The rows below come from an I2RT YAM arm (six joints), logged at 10 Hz.
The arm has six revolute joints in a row. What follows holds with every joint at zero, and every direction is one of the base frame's.
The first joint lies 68 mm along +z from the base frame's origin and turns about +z.
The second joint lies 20 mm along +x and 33.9 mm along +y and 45.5 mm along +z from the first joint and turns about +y.
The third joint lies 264 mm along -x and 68.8 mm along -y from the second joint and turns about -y.
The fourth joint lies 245 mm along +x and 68.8 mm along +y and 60 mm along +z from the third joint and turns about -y.
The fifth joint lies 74 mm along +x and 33.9 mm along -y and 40.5 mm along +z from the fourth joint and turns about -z.
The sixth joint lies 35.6 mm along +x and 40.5 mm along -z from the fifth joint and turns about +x.
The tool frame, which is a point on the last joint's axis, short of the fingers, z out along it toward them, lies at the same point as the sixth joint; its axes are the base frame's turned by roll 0, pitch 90 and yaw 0 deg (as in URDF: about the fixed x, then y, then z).
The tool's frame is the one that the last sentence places.
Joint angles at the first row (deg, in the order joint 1, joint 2, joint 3, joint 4, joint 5, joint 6):
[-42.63, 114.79, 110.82, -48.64, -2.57, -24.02]
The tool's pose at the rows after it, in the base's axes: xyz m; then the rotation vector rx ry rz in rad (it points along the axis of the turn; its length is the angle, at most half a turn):
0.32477 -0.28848 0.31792 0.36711 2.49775 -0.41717
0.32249 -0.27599 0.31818 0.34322 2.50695 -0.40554
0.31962 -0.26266 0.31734 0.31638 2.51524 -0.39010
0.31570 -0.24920 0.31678 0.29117 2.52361 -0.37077
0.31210 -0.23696 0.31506 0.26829 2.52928 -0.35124
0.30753 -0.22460 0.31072 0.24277 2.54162 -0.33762
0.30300 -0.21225 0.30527 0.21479 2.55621 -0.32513
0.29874 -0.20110 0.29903 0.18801 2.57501 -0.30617
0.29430 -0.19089 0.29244 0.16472 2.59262 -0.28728
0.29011 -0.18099 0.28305 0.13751 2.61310 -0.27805
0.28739 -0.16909 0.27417 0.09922 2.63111 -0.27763
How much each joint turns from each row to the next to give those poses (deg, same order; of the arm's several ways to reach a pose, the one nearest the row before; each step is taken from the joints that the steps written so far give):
[0.76, -2.81, -2.13, -0.01, -0.50, -0.06]
[1.05, -2.27, -2.94, 0.22, -0.01, -0.10]
[1.13, -2.45, -3.35, 0.44, -0.17, -0.08]
[1.09, -2.51, -3.23, 0.18, -0.31, 0.00]
[1.04, -2.27, -3.12, 0.41, -0.37, 0.09]
[1.05, -2.36, -3.66, 0.62, -0.03, -0.16]
[1.13, -2.25, -3.66, 0.63, 0.08, -0.23]
[1.04, -1.85, -3.23, 0.26, -0.11, -0.23]
[0.95, -1.71, -3.12, 0.31, -0.12, -0.13]
[1.04, -1.56, -3.54, 0.88, 0.30, -0.34]
[1.55, -1.53, -3.41, 1.06, 0.72, -0.38]

